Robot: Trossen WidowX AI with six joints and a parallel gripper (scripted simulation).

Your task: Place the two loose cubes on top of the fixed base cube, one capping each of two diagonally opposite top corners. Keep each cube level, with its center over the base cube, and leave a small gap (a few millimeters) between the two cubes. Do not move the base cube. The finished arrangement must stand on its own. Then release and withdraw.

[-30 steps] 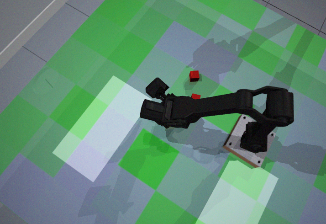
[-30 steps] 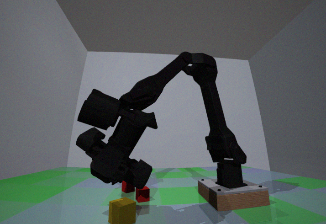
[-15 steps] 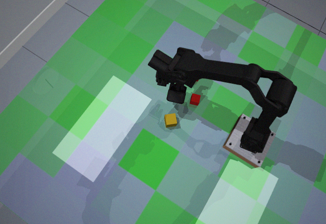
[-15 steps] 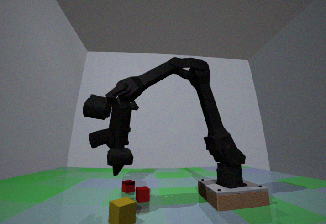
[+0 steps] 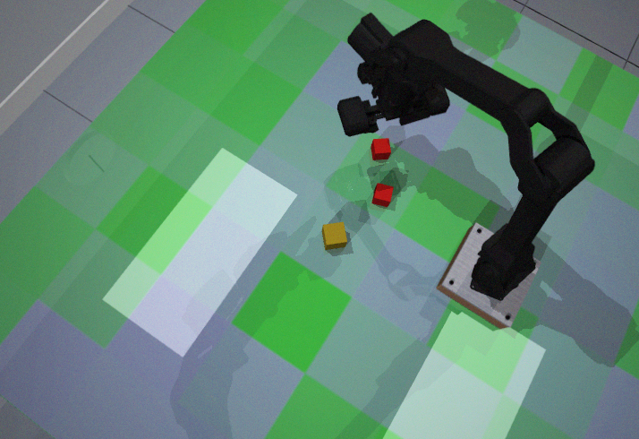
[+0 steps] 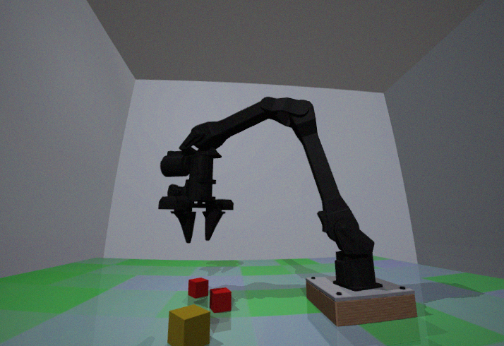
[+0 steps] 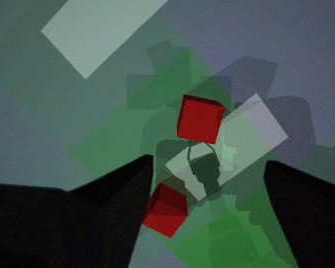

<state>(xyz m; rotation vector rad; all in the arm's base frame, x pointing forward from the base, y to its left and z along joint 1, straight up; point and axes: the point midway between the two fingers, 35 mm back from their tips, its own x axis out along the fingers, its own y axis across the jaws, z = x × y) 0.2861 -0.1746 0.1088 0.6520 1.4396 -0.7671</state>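
Right now my gripper tip is 21 cm to the right of the yellow base cube, 10 cm above it and 2 cm short of it.
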